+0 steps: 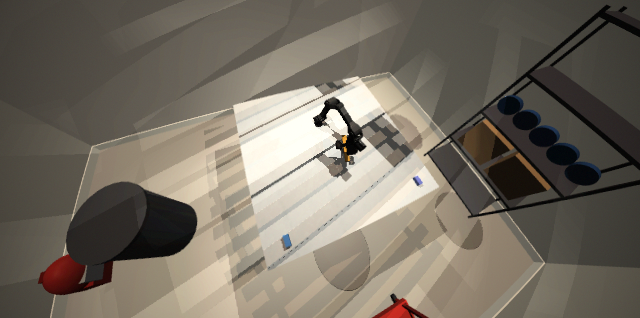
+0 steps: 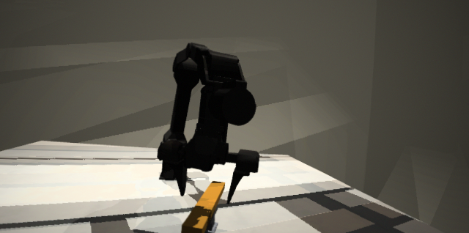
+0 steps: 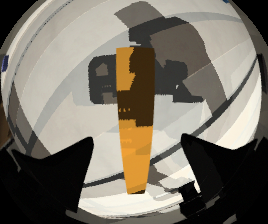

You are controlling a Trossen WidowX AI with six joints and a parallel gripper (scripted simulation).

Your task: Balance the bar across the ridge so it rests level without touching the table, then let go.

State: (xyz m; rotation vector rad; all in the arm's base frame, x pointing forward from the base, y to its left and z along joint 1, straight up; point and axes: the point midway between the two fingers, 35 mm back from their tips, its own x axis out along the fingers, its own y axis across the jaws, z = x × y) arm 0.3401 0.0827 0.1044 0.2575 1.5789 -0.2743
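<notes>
Now: gripper tip 30 mm past the orange bar, 10 mm to the right of it and 20 mm above it.
</notes>
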